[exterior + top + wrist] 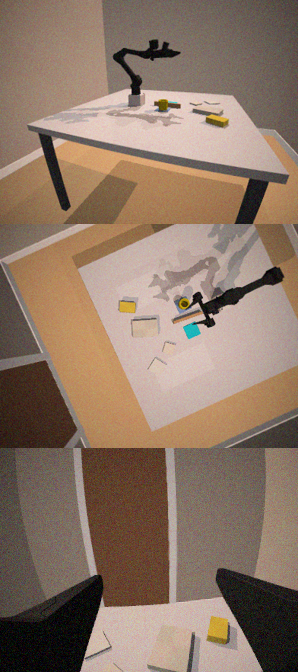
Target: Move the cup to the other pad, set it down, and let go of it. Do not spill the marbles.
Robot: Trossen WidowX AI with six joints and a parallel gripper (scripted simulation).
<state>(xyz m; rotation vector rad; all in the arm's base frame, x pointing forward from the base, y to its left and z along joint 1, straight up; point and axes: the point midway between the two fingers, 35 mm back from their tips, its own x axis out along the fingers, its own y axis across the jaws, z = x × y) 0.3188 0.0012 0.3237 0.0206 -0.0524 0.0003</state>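
My gripper tip is 370 mm above the olive-yellow cup, 100 mm to the left of it and 100 mm past it. Round my gripper tip: thin brown wooden bar (400 mm below, 80 mm behind); cyan pad (420 mm below, 100 mm to the left, 70 mm behind); blue pad (420 mm below, 100 mm to the right, 90 mm behind).
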